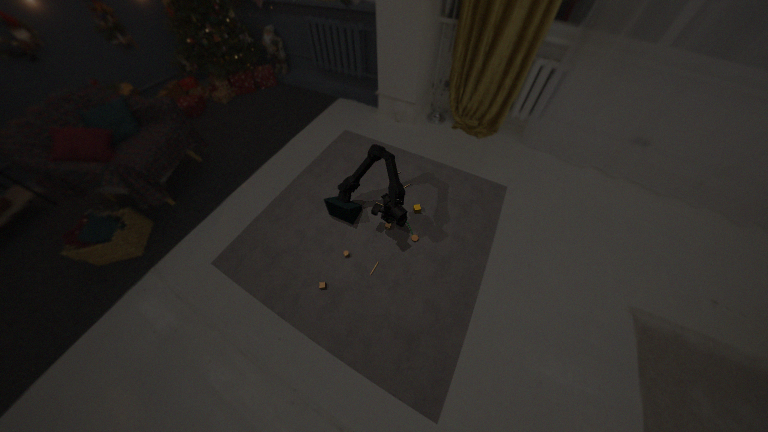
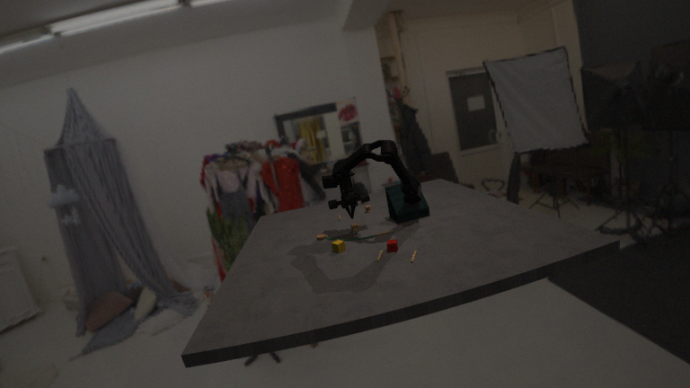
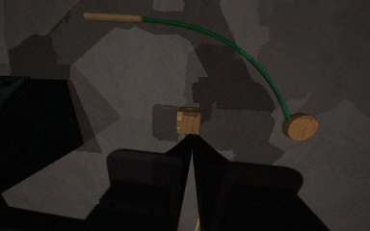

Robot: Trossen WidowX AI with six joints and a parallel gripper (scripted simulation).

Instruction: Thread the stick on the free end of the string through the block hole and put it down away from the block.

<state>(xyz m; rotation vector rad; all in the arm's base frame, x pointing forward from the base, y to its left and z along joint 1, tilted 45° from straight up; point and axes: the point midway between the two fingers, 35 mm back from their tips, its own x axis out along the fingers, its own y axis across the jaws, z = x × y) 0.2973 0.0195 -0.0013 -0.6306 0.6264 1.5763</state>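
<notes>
Right now the wooden block is 40 mm below my gripper tip and 10 mm behind it. Also, from my gripper tip: round wooden button: 160 mm ahead, 50 mm below, 10 mm to the left; then yellow cube: 190 mm to the left, 90 mm ahead, 40 mm below; then thin wooden stick: 120 mm to the left, 100 mm behind, 60 mm below.
</notes>
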